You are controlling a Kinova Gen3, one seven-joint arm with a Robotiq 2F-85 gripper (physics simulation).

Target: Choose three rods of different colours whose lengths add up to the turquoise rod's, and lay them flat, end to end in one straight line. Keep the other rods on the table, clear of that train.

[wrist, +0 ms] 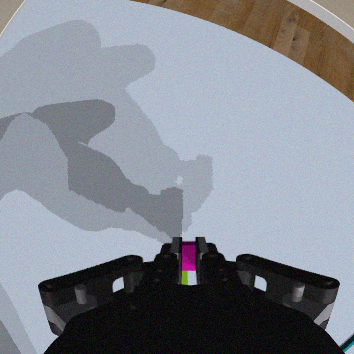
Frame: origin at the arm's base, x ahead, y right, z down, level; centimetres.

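Seen in the pictures: gripper, fingertip midpoint: (188, 248).
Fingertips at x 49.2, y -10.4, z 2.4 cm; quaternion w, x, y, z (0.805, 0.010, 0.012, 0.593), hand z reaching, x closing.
Observation:
A point is followed by its place in that frame.
My gripper (188, 248) {x 49.2, y -10.4, z 2.4 cm} is shut on a magenta rod (188, 257) {x 48.8, y -10.3, z 1.6 cm}, whose end shows between the two fingertips at the lower middle of the wrist view. Below the magenta rod, a small strip of a lime green rod (184, 278) {x 45.7, y -9.6, z 4.7 cm} shows through the gap between the fingers; the gripper hides the rest of it. A thin part of the turquoise rod (348, 343) {x 38.3, y 17.5, z 4.9 cm} shows at the bottom right corner. The gripper body covers the bottom middle, so how these rods lie to one another cannot be told.
The pale blue round table (280, 165) {x 57.8, y -4.0, z 5.7 cm} spreads under the gripper, with its curved edge at the upper right. Beyond that edge is a wooden floor (295, 42). Grey shadows of the arm fall across the left and middle of the table.

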